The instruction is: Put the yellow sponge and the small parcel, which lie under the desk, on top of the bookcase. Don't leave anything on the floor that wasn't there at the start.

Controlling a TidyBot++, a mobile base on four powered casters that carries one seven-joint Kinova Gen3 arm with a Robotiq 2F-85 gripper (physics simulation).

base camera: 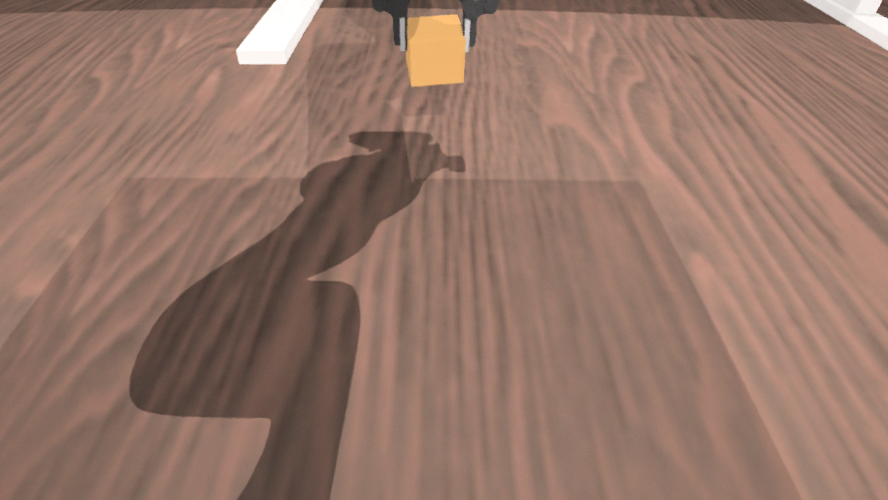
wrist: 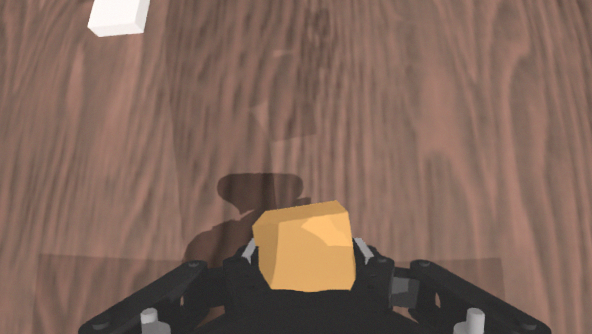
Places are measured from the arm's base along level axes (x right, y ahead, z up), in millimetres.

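Pixels of known places: gripper, between the fingertips: (base camera: 434,47) (wrist: 306,252).
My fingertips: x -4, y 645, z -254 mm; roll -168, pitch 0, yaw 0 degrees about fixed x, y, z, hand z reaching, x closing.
Observation:
Behind a point stands the place of what it marks.
My gripper (base camera: 434,38) {x -4, y 645, z -254 mm} (wrist: 306,252) {x -4, y 645, z -254 mm} is shut on a yellow-orange block that looks like the yellow sponge (base camera: 436,60) {x -2, y 622, z -258 mm} (wrist: 314,265) {x 0, y 641, z -234 mm}. It holds the block above the wood floor, at the top middle of the base camera view and the bottom middle of the wrist view. The block sits slightly askew between the two finger pads, with a pad on either side. The small parcel, the desk top and the bookcase do not show in either view.
A white bar (base camera: 267,46) (wrist: 119,22) lies on the floor left of the gripper, its near end showing. Another white bar (base camera: 860,23) {x 912, y 1201, z -378 mm} with an upright part stands at the top right of the base camera view. The arm's shadow (base camera: 292,260) {x -141, y 472, z -397 mm} falls across the wood floor (base camera: 528,372) {x 73, y 344, z -397 mm}.

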